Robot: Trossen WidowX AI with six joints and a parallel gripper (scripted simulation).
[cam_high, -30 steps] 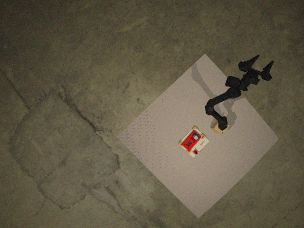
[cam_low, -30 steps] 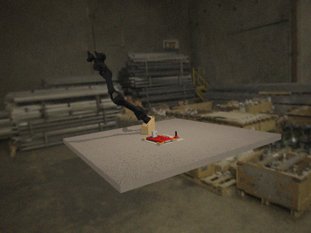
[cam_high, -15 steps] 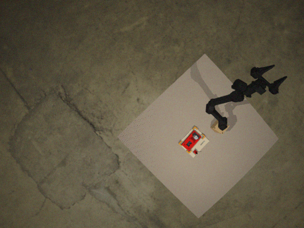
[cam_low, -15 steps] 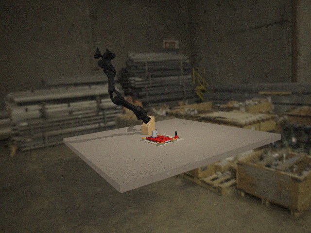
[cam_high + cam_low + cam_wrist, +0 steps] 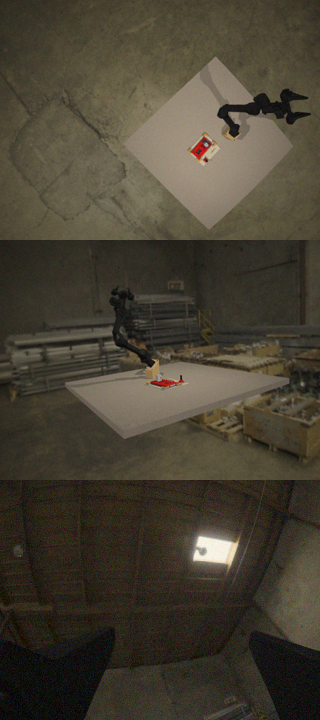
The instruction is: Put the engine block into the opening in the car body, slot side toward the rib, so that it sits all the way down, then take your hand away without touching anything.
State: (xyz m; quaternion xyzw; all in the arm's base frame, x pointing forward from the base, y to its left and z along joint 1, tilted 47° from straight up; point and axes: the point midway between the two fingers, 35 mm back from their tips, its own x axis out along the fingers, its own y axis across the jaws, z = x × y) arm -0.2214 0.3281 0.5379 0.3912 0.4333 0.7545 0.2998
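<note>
Right now the grey engine block is 390 mm ahead of my gripper tip, 80 mm to the left of it and 740 mm below it. The rest, counted from my gripper tip: cream base plate (430 mm ahead, 110 mm to the left, 780 mm below).
</note>
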